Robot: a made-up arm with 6 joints.
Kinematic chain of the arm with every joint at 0, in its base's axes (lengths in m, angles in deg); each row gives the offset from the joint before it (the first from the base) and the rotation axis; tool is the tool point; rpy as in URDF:
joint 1: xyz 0 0 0.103 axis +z
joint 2: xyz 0 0 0 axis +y
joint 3: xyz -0.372 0 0.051 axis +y
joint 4: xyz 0.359 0 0.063 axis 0.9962 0 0.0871
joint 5: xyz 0 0 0 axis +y
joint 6: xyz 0.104 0 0.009 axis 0.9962 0 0.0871
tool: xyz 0 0 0 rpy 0 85 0
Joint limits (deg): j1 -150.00..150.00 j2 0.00..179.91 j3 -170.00..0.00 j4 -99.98..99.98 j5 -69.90..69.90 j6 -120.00..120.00
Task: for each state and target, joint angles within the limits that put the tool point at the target. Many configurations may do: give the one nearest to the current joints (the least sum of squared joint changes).
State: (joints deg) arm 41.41 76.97 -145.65 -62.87 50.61 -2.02
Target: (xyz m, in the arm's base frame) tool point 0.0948 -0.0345 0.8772
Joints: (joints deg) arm 34.45 74.34 -144.60 -66.62 58.89 -2.02
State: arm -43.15 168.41 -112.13 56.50 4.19 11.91
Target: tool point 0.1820 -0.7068 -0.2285
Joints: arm -75.37 176.14 -126.40 56.47 -1.61 11.91
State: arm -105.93 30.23 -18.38 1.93 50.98 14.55
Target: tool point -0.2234 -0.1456 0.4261
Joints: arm -144.86 53.66 -52.03 -8.41 38.56 14.55
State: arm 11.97 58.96 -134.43 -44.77 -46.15 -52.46
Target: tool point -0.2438 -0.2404 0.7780
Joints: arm 54.30 33.15 -112.49 -41.80 -56.08 -52.46
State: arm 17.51 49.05 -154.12 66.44 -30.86 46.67
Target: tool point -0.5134 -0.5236 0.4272
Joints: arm 39.40 22.51 -170.00 65.33 -56.15 46.67
